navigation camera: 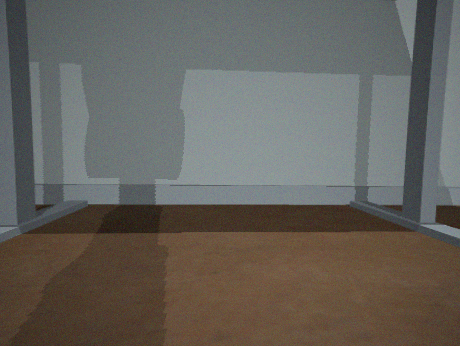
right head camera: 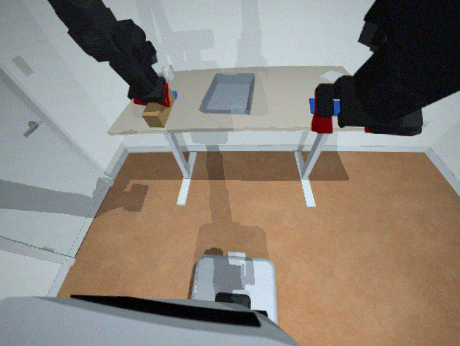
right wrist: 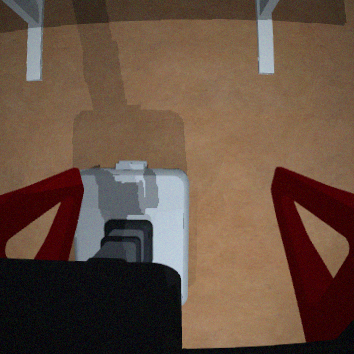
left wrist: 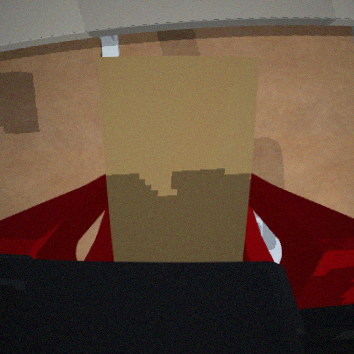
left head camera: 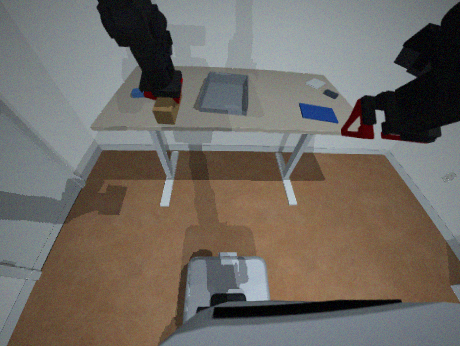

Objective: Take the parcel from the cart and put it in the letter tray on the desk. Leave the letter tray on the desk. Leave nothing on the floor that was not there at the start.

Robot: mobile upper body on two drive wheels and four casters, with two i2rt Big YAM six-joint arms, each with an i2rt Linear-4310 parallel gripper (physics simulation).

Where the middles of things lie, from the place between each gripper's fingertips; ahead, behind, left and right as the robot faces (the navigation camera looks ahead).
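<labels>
Starting with my left hand, I see that the brown parcel point(left wrist: 178, 130) is 1 cm behind it. The grey letter tray point(right head camera: 229, 93) is a fair way below my left hand, far ahead of it and a fair way to the right of it.
As for the brown parcel and my right hand, my right hand is 9 cm above the parcel, 22 cm short of it and 45 cm to the right of it. The grey letter tray is far below my right hand, far ahead of it and far to the left of it.
</labels>
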